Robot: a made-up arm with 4 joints.
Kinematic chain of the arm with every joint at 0, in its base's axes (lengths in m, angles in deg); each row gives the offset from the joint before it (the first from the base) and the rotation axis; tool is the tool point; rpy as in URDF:
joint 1: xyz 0.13 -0.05 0 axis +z
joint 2: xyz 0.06 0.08 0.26 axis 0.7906 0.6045 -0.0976
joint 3: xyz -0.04 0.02 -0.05 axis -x
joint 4: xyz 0 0 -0.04 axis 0.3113 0.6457 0.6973
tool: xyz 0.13 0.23 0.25 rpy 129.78 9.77 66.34
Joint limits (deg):
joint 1: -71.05..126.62
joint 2: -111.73..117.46
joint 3: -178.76..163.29
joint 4: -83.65..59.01
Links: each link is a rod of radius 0.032 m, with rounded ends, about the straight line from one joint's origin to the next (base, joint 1, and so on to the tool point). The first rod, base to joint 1, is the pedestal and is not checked.
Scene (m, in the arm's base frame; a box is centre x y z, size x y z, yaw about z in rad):
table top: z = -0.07
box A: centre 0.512 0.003 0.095 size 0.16 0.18 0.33 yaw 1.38
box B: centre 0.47 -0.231 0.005 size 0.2 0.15 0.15 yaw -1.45
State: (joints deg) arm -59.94 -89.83 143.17 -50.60
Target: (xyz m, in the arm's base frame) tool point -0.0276 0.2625 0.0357
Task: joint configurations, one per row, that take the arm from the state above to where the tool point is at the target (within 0.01 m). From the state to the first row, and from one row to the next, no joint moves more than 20 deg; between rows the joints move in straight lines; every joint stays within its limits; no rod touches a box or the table.
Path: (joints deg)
1: -40.43 -88.37 146.52 -46.90
2: -20.92 -86.91 149.88 -43.19
3: -1.42 -85.45 153.23 -39.49
4: 18.09 -83.99 156.58 -35.78
5: 37.60 -82.53 159.94 -32.08
6: 57.11 -81.07 163.29 -28.38
7: 55.87 -86.18 145.85 -37.59
8: 54.63 -91.29 128.42 -46.80
9: 53.40 -96.40 110.98 -56.01
10: 52.16 -101.51 93.54 -65.23
11: 50.93 -106.62 76.10 -74.44
12: 49.69 -111.73 58.67 -83.65
13: 55.67 -96.35 45.35 -73.13
14: 61.64 -80.96 32.03 -62.62

